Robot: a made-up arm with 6 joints.
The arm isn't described. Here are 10 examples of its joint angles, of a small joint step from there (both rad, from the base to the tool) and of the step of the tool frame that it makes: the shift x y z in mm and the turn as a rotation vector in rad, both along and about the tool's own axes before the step.
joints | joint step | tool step
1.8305 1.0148 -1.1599 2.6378 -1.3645 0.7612 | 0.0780 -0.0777 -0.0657 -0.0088 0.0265 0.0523 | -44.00 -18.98 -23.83 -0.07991 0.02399 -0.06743
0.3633 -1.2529 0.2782 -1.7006 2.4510 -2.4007 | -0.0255 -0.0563 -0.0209 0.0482 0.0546 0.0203 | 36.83 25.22 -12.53 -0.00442 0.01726 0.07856
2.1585 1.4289 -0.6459 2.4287 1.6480 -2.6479 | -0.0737 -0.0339 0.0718 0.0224 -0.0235 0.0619 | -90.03 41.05 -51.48 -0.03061 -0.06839 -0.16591
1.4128 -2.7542 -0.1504 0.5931 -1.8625 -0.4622 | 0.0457 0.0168 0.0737 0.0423 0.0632 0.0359 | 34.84 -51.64 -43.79 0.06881 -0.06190 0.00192
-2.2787 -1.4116 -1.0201 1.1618 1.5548 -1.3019 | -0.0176 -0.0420 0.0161 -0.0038 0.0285 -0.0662 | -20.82 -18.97 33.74 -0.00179 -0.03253 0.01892
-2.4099 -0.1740 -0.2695 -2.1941 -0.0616 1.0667 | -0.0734 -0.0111 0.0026 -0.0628 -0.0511 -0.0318 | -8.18 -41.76 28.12 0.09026 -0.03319 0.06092
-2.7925 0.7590 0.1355 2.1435 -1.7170 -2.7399 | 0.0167 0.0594 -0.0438 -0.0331 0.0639 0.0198 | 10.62 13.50 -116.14 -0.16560 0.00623 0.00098
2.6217 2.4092 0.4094 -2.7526 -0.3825 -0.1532 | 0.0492 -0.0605 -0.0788 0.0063 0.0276 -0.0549 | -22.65 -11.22 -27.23 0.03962 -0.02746 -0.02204
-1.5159 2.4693 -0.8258 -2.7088 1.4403 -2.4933 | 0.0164 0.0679 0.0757 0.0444 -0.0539 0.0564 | 18.84 -35.20 -23.39 0.00010 0.04191 -0.07167
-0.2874 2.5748 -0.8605 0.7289 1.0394 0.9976 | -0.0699 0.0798 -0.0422 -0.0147 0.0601 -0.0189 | -81.64 25.98 67.54 0.12081 -0.03105 0.07746
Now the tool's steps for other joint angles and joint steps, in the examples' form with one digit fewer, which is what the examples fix.
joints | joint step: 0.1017 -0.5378 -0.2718 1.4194 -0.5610 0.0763 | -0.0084 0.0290 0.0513 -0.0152 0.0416 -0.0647
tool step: 26.6 -9.6 -3.2 0.0860 0.0125 0.0413
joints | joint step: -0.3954 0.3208 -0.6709 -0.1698 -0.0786 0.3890 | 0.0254 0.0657 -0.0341 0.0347 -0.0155 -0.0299
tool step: 14.6 57.3 20.0 -0.1067 0.0185 0.0499
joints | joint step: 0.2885 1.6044 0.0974 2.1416 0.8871 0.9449 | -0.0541 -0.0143 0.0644 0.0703 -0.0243 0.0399
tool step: -30.9 20.4 -78.9 -0.1204 -0.0268 -0.0216
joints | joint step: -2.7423 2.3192 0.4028 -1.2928 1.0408 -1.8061 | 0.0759 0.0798 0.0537 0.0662 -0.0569 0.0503
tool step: 19.2 -36.2 38.1 -0.1439 0.0632 -0.0972
